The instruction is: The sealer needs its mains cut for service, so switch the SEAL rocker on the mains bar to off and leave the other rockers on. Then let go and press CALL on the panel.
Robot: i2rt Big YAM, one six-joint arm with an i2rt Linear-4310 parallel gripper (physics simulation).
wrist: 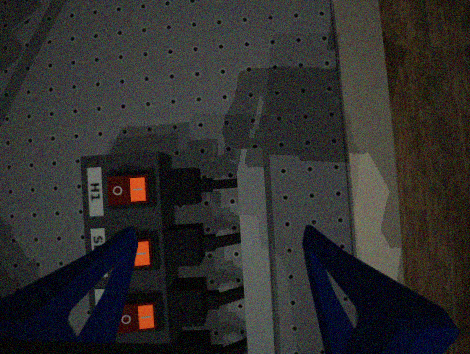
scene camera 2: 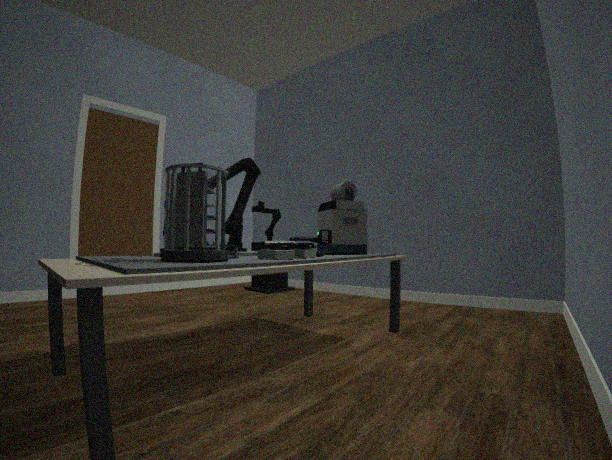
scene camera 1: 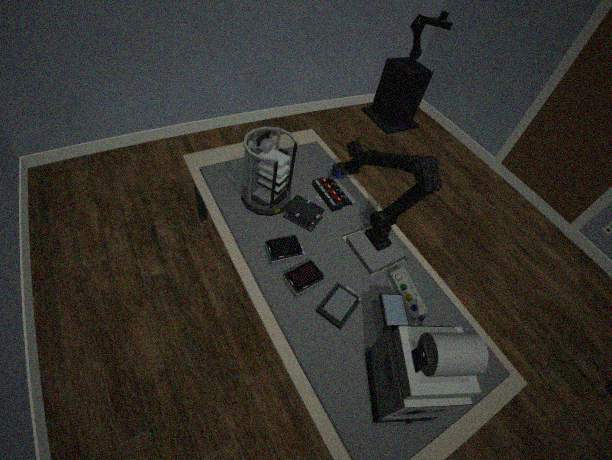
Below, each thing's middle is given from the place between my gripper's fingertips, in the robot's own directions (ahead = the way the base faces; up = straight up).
Labels:
Now: hand 39 cm short of the wire cage rack (scene camera 2: 195, 194), 8 cm below it and 6 cm to the left of it.

